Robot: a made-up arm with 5 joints. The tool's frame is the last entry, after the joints. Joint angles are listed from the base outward. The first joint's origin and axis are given. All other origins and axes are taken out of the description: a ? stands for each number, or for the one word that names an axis. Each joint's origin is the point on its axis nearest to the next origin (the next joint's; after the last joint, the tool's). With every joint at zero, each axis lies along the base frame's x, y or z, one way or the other. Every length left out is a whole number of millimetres.
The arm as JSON. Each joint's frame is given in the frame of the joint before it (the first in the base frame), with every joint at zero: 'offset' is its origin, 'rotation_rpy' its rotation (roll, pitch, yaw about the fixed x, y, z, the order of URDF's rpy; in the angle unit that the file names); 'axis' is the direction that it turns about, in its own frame. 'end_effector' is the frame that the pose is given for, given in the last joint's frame.
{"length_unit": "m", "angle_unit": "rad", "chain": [
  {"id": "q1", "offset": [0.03, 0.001, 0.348], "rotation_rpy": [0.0, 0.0, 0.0], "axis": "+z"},
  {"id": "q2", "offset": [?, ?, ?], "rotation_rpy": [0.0, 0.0, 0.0], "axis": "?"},
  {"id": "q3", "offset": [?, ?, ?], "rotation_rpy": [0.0, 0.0, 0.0], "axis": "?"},
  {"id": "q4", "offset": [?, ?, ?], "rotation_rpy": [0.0, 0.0, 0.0], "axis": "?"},
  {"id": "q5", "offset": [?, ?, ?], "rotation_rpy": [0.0, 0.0, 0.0], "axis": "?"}
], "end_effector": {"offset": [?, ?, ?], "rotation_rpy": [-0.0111, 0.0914, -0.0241]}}
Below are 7 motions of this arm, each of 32 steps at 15 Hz.
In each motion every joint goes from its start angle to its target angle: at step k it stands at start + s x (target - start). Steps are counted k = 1, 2, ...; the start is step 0. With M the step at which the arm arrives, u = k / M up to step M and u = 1 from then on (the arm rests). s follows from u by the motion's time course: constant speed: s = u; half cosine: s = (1 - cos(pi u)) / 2; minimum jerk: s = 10 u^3 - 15 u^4 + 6 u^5.
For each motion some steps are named. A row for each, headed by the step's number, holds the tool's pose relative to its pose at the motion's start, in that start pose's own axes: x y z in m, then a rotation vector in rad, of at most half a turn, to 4 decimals.
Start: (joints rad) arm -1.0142 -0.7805 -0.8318 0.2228 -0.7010
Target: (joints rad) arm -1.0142 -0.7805 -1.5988 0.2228 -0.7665
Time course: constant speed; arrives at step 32
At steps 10, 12, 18, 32:
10: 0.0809 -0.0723 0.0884 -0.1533 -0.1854 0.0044
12: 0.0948 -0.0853 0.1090 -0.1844 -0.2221 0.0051
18: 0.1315 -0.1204 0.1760 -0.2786 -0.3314 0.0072
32: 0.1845 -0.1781 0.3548 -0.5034 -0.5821 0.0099

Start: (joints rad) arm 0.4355 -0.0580 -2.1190 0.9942 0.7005
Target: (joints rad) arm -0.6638 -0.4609 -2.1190 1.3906 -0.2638
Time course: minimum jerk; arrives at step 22
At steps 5, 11, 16, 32:
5: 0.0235 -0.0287 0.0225 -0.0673 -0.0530 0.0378
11: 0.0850 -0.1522 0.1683 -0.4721 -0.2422 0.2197
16: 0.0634 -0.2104 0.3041 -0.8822 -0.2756 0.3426
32: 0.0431 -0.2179 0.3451 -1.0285 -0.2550 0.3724

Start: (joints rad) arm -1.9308 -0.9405 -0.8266 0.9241 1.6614
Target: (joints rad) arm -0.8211 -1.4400 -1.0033 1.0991 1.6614
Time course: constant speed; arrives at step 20
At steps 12, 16, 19, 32:
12: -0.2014 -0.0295 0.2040 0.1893 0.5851 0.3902
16: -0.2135 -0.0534 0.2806 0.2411 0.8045 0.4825
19: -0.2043 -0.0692 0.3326 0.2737 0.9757 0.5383
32: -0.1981 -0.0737 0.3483 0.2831 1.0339 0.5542

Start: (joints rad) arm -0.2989 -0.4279 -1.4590 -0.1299 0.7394
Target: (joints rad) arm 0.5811 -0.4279 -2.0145 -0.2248 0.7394
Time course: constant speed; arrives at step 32
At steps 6, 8, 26, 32:
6: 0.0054 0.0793 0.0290 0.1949 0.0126 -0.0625
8: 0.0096 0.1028 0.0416 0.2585 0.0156 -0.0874
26: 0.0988 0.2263 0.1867 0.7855 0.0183 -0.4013
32: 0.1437 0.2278 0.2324 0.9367 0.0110 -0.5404

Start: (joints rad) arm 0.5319 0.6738 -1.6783 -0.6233 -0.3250
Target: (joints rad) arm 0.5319 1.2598 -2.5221 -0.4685 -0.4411
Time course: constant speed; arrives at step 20
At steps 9, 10, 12, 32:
9: 0.0078 -0.0007 -0.0312 -0.0196 -0.0445 0.0502
10: 0.0083 -0.0007 -0.0337 -0.0219 -0.0494 0.0557
12: 0.0091 -0.0007 -0.0379 -0.0266 -0.0591 0.0668
32: 0.0104 -0.0005 -0.0459 -0.0466 -0.0977 0.1111

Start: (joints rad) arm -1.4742 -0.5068 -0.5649 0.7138 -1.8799
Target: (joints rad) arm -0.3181 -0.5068 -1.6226 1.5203 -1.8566
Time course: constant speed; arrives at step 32
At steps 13, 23, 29, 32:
13: 0.1684 -0.0945 0.1911 -0.1858 -0.1563 0.4047
23: 0.2713 -0.0629 0.3643 -0.3276 -0.3079 0.7030
29: 0.2988 -0.0116 0.4638 -0.4095 -0.4124 0.8763
32: 0.3008 0.0190 0.5092 -0.4491 -0.4684 0.9613

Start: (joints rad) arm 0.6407 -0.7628 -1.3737 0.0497 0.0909
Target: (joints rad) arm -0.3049 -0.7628 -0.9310 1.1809 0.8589
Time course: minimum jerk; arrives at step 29
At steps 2, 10, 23, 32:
2: -0.0011 -0.0008 -0.0009 -0.0029 0.0043 -0.0011
10: -0.0870 -0.0837 -0.0469 -0.2610 0.3094 -0.1215
23: -0.3279 -0.4022 0.1269 -1.4349 0.8213 -0.8775
32: -0.3439 -0.4181 0.1624 -1.5525 0.8287 -0.9660

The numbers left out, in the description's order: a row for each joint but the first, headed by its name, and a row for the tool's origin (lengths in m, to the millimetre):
q2: xyz -0.015 -0.021 0.0, axis +y
q3: xyz 0.039 0.0 0.187, axis +y
q4: xyz 0.103 0.0 -0.37, axis +y
q5: xyz 0.103 0.0 -0.178, axis -z
tool: xyz 0.019 0.028 0.0

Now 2 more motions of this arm.
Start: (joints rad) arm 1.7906 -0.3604 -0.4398 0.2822 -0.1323
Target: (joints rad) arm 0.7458 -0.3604 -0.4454 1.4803 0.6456
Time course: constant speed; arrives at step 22
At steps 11, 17, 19, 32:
11: -0.1774 -0.1929 -0.0327 -0.0869 0.5938 -0.8996
17: -0.3012 -0.2309 -0.0100 -0.0977 0.9102 -1.3983
19: -0.3405 -0.2318 0.0025 -0.0924 1.0194 -1.5593
32: -0.3945 -0.2229 0.0249 -0.0737 1.1898 -1.7916

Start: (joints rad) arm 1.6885 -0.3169 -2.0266 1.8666 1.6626
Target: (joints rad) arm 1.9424 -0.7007 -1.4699 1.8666 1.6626
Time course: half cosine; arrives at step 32
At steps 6, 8, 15, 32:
6: -0.0064 -0.0055 -0.0055 -0.0173 0.0077 0.0177
8: -0.0111 -0.0097 -0.0097 -0.0300 0.0133 0.0308
15: -0.0327 -0.0325 -0.0310 -0.0921 0.0382 0.0962
32: -0.0659 -0.0813 -0.0732 -0.2027 0.0738 0.2183

